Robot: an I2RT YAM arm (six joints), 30 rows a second.
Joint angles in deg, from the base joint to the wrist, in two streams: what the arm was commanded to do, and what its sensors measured. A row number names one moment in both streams.
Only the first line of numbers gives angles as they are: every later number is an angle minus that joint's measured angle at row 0.
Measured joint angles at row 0: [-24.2 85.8 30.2 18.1 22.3 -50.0]
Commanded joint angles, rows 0 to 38: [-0.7 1.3 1.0 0.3 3.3 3.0]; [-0.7 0.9 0.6 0.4 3.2 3.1]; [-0.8 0.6 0.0 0.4 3.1 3.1]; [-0.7 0.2 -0.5 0.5 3.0 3.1]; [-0.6 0.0 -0.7 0.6 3.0 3.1]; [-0.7 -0.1 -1.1 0.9 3.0 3.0]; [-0.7 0.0 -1.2 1.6 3.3 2.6]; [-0.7 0.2 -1.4 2.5 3.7 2.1]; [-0.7 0.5 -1.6 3.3 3.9 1.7]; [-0.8 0.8 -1.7 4.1 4.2 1.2]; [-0.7 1.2 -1.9 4.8 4.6 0.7]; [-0.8 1.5 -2.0 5.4 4.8 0.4]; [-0.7 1.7 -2.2 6.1 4.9 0.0]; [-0.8 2.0 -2.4 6.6 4.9 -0.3]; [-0.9 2.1 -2.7 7.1 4.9 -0.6]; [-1.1 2.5 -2.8 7.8 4.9 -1.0]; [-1.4 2.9 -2.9 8.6 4.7 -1.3]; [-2.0 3.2 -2.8 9.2 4.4 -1.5]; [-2.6 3.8 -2.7 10.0 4.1 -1.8]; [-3.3 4.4 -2.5 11.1 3.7 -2.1]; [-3.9 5.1 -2.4 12.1 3.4 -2.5]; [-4.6 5.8 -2.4 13.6 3.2 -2.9]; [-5.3 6.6 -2.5 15.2 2.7 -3.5]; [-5.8 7.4 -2.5 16.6 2.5 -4.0]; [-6.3 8.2 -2.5 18.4 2.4 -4.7]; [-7.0 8.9 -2.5 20.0 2.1 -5.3]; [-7.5 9.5 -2.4 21.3 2.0 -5.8]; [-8.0 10.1 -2.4 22.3 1.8 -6.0]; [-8.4 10.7 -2.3 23.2 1.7 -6.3]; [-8.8 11.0 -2.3 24.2 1.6 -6.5]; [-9.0 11.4 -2.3 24.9 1.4 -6.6]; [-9.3 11.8 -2.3 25.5 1.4 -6.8]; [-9.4 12.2 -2.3 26.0 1.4 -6.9]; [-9.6 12.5 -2.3 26.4 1.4 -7.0]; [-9.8 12.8 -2.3 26.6 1.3 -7.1]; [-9.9 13.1 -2.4 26.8 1.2 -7.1]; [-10.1 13.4 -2.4 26.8 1.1 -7.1]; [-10.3 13.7 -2.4 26.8 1.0 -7.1]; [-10.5 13.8 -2.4 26.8 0.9 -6.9]
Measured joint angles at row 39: [-7.4 11.7 -2.2 25.2 -2.7 -5.3]
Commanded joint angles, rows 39 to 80: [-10.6 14.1 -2.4 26.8 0.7 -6.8]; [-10.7 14.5 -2.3 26.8 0.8 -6.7]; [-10.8 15.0 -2.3 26.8 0.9 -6.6]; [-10.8 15.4 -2.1 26.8 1.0 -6.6]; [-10.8 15.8 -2.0 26.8 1.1 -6.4]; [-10.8 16.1 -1.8 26.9 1.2 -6.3]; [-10.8 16.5 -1.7 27.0 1.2 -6.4]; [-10.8 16.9 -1.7 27.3 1.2 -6.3]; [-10.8 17.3 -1.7 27.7 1.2 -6.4]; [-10.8 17.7 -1.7 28.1 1.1 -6.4]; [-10.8 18.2 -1.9 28.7 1.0 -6.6]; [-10.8 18.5 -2.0 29.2 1.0 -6.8]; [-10.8 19.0 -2.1 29.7 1.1 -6.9]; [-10.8 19.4 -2.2 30.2 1.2 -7.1]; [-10.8 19.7 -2.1 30.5 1.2 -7.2]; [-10.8 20.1 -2.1 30.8 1.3 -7.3]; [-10.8 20.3 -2.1 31.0 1.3 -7.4]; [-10.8 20.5 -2.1 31.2 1.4 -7.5]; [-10.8 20.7 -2.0 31.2 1.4 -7.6]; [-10.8 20.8 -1.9 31.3 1.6 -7.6]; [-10.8 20.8 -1.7 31.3 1.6 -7.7]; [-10.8 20.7 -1.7 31.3 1.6 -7.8]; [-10.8 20.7 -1.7 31.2 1.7 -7.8]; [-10.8 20.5 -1.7 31.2 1.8 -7.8]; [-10.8 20.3 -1.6 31.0 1.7 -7.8]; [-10.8 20.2 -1.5 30.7 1.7 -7.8]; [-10.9 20.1 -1.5 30.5 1.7 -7.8]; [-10.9 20.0 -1.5 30.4 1.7 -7.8]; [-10.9 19.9 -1.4 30.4 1.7 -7.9]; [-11.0 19.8 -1.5 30.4 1.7 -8.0]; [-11.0 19.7 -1.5 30.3 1.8 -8.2]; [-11.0 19.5 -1.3 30.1 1.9 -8.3]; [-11.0 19.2 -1.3 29.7 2.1 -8.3]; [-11.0 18.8 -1.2 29.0 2.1 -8.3]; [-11.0 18.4 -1.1 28.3 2.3 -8.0]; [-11.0 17.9 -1.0 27.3 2.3 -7.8]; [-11.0 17.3 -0.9 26.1 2.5 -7.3]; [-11.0 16.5 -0.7 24.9 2.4 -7.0]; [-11.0 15.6 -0.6 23.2 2.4 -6.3]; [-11.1 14.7 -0.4 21.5 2.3 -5.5]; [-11.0 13.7 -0.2 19.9 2.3 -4.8]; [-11.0 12.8 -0.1 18.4 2.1 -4.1]
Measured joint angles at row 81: [-10.3 14.9 -0.9 28.7 0.6 -6.1]
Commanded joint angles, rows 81 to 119: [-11.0 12.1 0.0 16.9 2.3 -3.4]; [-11.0 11.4 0.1 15.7 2.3 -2.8]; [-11.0 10.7 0.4 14.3 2.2 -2.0]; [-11.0 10.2 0.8 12.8 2.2 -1.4]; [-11.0 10.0 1.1 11.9 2.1 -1.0]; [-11.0 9.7 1.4 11.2 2.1 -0.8]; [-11.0 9.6 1.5 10.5 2.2 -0.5]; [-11.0 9.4 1.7 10.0 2.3 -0.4]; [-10.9 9.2 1.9 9.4 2.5 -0.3]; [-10.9 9.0 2.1 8.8 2.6 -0.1]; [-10.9 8.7 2.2 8.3 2.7 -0.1]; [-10.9 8.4 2.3 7.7 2.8 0.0]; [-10.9 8.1 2.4 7.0 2.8 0.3]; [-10.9 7.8 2.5 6.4 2.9 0.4]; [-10.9 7.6 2.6 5.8 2.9 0.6]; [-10.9 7.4 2.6 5.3 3.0 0.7]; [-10.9 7.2 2.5 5.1 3.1 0.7]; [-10.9 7.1 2.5 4.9 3.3 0.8]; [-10.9 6.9 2.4 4.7 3.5 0.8]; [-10.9 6.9 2.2 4.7 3.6 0.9]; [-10.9 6.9 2.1 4.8 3.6 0.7]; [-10.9 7.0 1.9 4.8 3.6 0.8]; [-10.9 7.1 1.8 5.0 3.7 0.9]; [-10.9 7.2 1.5 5.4 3.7 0.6]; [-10.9 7.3 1.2 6.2 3.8 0.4]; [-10.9 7.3 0.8 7.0 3.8 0.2]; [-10.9 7.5 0.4 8.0 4.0 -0.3]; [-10.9 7.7 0.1 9.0 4.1 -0.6]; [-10.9 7.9 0.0 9.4 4.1 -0.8]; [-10.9 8.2 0.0 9.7 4.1 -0.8]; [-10.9 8.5 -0.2 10.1 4.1 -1.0]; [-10.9 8.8 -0.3 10.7 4.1 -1.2]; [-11.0 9.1 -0.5 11.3 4.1 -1.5]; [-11.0 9.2 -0.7 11.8 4.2 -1.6]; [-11.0 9.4 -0.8 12.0 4.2 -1.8]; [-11.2 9.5 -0.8 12.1 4.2 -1.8]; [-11.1 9.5 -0.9 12.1 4.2 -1.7]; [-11.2 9.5 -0.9 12.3 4.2 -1.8]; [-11.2 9.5 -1.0 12.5 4.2 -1.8]
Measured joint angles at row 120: [-10.5 7.8 0.2 14.2 2.5 -1.7]
